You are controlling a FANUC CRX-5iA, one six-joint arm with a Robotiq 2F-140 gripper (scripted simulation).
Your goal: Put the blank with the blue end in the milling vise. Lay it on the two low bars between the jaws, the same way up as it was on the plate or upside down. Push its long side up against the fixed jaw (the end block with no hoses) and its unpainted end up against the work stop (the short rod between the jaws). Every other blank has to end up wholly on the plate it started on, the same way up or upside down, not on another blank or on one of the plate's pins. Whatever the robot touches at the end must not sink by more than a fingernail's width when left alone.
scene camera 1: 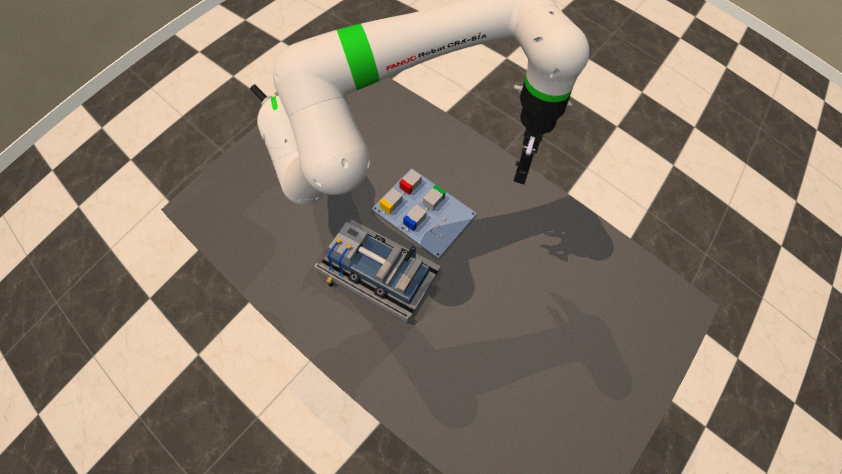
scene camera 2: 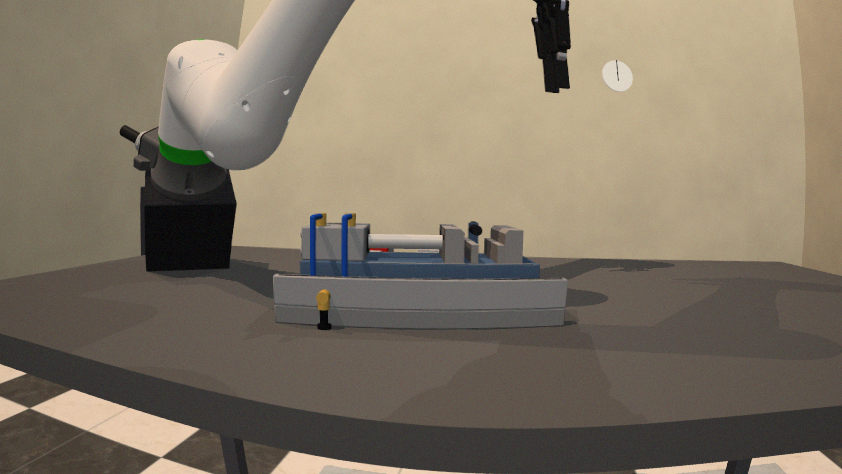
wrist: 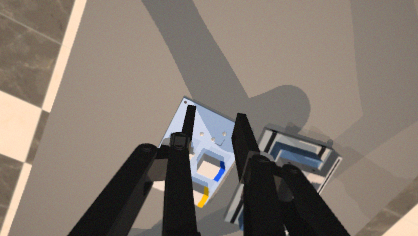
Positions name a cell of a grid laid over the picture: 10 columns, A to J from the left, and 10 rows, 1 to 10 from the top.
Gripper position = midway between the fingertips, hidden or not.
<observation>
my gripper: scene camera 1 G4; scene camera 2 G2; wrist F6
</observation>
